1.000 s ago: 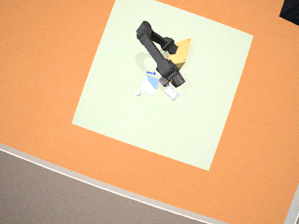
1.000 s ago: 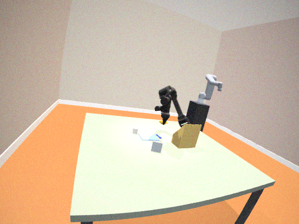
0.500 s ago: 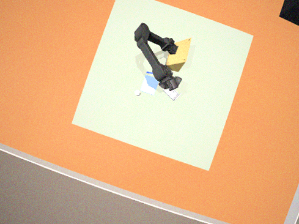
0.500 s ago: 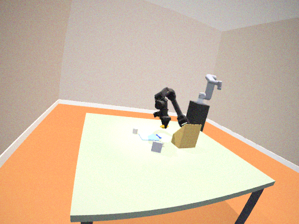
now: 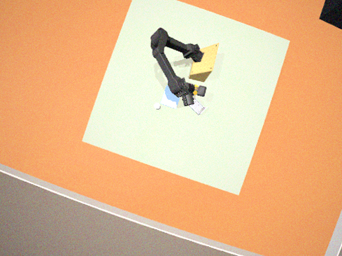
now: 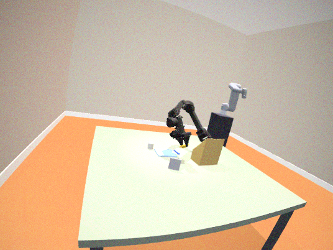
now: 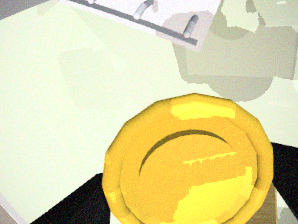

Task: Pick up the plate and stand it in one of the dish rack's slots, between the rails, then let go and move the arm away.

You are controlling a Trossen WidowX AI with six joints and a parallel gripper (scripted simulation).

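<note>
The dish rack is 90 mm below my gripper tip, 70 mm ahead of it and 60 mm to the left of it. Round my gripper tip: yellow plate (10 mm above).
</note>
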